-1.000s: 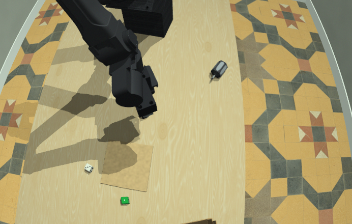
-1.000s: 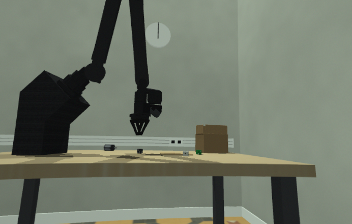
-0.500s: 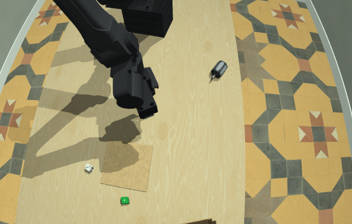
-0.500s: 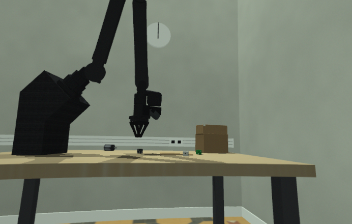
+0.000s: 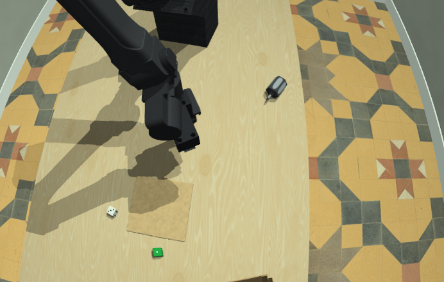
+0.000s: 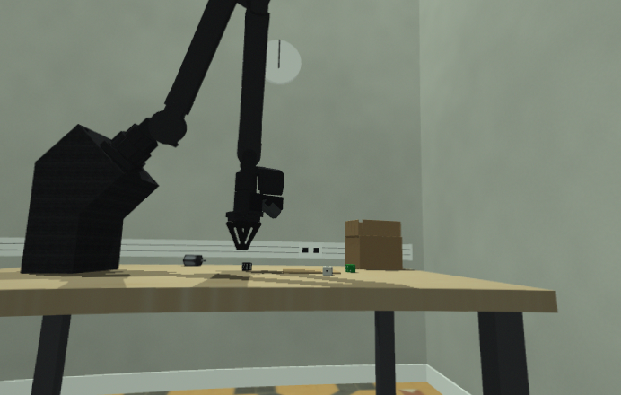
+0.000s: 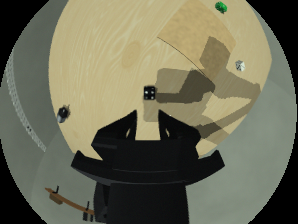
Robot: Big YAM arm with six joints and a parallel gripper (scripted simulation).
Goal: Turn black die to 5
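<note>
My hand is 1 cm short of the black die and 5 cm above it. From my hand the other things lie so: white die (14 cm ahead, 21 cm to the right, 5 cm below); then mat (16 cm ahead, 9 cm to the right, 6 cm below); then green die (26 cm ahead, 11 cm to the right, 5 cm below).
</note>
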